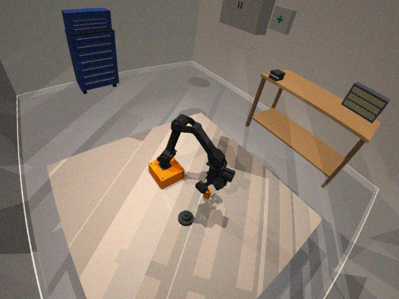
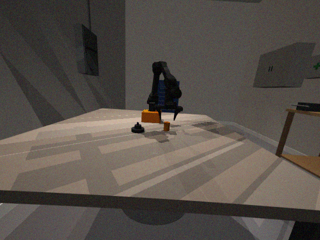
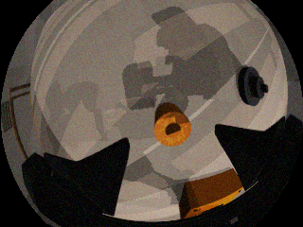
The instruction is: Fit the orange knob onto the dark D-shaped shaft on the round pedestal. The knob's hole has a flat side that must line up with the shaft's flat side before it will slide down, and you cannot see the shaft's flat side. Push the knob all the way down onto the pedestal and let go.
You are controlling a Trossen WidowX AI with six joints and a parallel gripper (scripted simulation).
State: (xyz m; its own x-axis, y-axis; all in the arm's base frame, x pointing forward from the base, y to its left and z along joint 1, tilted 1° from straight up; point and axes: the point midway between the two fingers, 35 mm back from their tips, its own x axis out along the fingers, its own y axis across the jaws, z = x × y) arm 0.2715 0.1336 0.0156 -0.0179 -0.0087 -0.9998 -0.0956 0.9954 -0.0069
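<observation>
Right now my gripper tip is 40 mm above the knob. Also, from my gripper tip: dark round pedestal (60 mm ahead, 190 mm to the right, 40 mm below).
</observation>
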